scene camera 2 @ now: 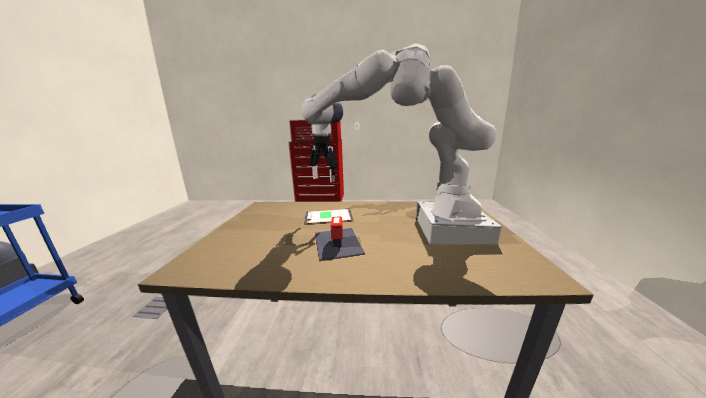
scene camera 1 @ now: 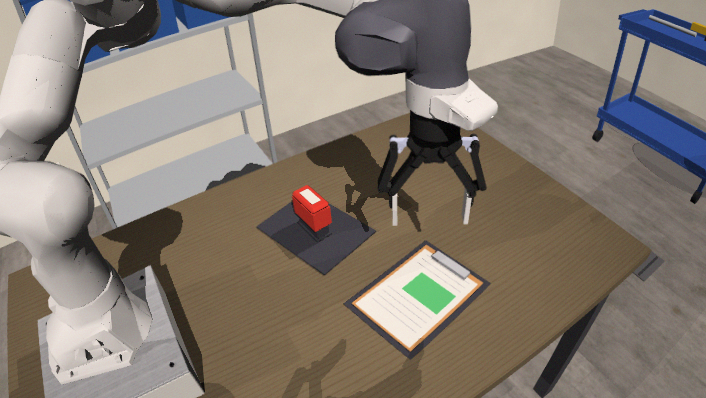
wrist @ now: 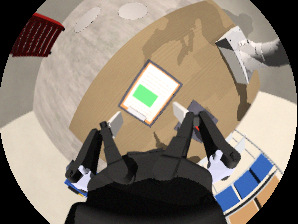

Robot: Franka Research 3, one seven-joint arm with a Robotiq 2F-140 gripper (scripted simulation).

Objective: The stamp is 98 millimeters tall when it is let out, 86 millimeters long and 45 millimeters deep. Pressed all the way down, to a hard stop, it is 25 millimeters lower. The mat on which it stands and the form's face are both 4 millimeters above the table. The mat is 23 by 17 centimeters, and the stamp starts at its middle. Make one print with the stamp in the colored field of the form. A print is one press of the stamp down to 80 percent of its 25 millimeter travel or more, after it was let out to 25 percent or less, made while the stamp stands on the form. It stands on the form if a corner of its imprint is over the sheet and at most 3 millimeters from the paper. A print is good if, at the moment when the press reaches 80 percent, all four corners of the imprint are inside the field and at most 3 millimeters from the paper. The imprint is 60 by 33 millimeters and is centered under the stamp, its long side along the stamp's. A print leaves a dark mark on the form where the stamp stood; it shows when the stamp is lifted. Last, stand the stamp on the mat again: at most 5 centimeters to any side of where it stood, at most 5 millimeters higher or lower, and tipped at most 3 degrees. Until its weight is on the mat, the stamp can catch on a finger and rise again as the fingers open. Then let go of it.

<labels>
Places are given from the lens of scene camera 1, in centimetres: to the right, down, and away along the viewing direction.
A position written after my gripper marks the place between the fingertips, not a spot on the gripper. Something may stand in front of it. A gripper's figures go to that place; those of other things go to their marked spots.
my gripper [scene camera 1: 430,219]: 13, 4, 80
red stamp [scene camera 1: 308,204]: -10, 1, 99
clipboard [scene camera 1: 412,302]: 12, 21, 90
</labels>
